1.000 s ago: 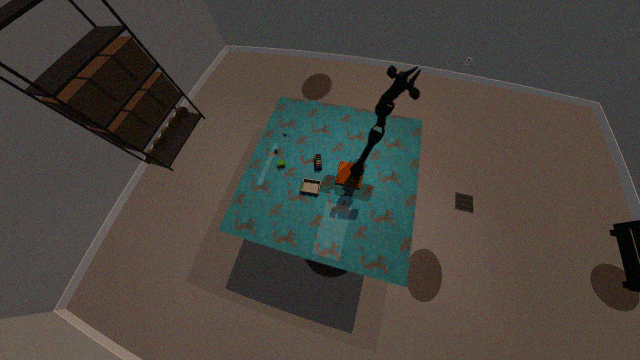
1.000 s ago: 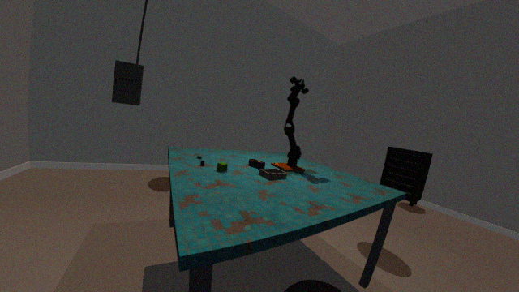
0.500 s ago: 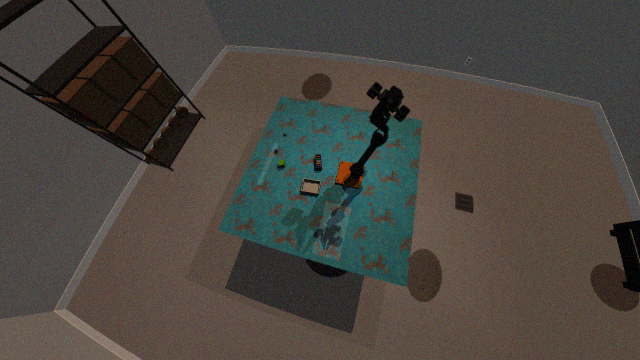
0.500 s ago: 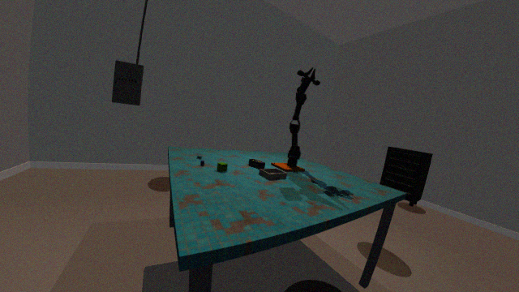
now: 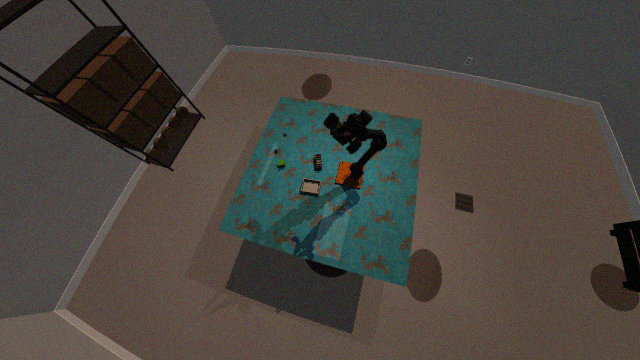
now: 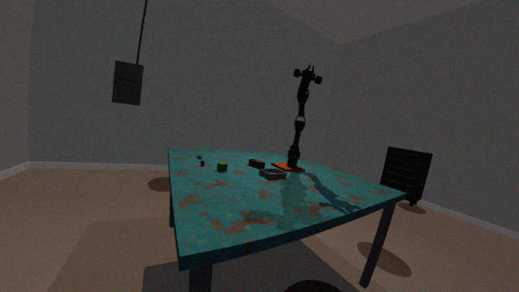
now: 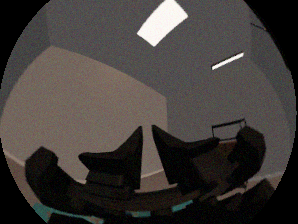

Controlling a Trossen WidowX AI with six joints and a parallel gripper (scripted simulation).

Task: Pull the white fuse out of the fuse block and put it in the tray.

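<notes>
Right now my gripper tip is 680 mm above the red fuse, 220 mm to the left of it and 220 mm short of it. The rest, counted from my gripper tip: grey tray 700 mm below, 170 mm ahead, 20 mm to the left; then magenta fuse 680 mm below, 180 mm ahead, 150 mm to the right.
</notes>
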